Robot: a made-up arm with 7 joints. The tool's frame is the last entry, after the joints.
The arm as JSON. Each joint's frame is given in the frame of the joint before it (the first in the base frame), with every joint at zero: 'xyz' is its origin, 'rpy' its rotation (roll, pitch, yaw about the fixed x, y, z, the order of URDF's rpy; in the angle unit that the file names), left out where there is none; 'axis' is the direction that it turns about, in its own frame. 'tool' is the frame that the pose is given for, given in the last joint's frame.
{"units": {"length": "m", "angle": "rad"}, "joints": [
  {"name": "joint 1", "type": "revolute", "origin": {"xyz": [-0.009, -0.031, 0.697]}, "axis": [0.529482, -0.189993, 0.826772]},
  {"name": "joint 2", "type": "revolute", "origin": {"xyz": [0.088, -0.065, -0.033]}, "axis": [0.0, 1.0, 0.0]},
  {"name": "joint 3", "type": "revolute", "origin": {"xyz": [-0.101, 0.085, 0.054]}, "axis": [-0.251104, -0.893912, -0.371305]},
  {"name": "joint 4", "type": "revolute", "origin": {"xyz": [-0.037, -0.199, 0.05]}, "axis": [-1.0, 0.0, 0.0]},
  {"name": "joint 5", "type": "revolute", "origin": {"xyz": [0.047, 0.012, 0.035]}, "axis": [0.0, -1.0, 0.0]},
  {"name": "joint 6", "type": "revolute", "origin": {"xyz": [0.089, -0.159, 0.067]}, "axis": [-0.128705, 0.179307, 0.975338]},
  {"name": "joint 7", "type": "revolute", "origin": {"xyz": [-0.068, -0.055, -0.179]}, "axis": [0.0, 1.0, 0.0]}
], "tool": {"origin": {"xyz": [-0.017, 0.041, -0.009], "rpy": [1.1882, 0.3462, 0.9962]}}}
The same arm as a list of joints. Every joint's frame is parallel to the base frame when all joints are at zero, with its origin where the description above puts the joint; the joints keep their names.
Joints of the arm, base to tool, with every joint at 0 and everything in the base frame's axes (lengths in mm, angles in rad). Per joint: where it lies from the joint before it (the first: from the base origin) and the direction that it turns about. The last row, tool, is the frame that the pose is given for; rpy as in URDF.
joint 1: axis 0.529482 -0.189993 0.826772 xyz -9 -31 697
joint 2: axis 0 1 0 xyz 88 -65 -33
joint 3: axis -0.251104 -0.893912 -0.371305 xyz -101 85 54
joint 4: axis -1 0 0 xyz -37 -199 50
joint 5: axis 0 -1 0 xyz 47 12 35
joint 6: axis -0.128705 0.179307 0.975338 xyz 89 -159 67
joint 7: axis 0 1 0 xyz -68 -55 -179
tool: xyz -17 41 -9 rpy 1.1882 0.3462 0.9962

